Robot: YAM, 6 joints.
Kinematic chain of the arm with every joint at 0, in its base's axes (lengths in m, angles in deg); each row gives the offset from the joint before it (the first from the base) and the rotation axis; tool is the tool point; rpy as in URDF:
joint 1: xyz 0 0 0.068 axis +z
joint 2: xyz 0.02 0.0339 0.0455 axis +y
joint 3: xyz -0.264 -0.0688 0 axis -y
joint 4: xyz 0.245 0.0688 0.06 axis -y
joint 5: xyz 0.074 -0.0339 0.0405 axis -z
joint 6: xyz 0.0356 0 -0.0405 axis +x
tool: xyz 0 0 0 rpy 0 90 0
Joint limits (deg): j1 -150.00..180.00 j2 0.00..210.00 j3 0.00..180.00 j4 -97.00..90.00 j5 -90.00..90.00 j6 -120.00..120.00
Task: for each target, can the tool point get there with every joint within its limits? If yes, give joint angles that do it. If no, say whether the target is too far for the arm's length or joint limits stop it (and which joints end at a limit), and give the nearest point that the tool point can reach.
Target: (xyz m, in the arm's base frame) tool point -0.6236 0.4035 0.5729
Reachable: no: too far | nearest point -0.4602 0.2978 0.4492 | short by 0.231 m
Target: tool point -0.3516 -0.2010 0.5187
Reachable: yes | joints 26.58 31.29 156.09 -29.33 39.11 -60.16
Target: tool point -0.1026 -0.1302 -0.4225
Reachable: no: joint limits stop it (at a limit: joint 2) | nearest point -0.1089 -0.1382 -0.3730 | short by 0.051 m
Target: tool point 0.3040 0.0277 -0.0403
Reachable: yes | joints 0.08 144.94 69.14 -45.53 -50.13 -83.33
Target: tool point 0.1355 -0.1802 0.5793
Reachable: yes | joints 120.92 31.11 97.76 60.10 41.54 21.51
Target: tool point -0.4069 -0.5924 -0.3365
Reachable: no: too far | nearest point -0.3105 -0.4520 -0.2213 | short by 0.206 m
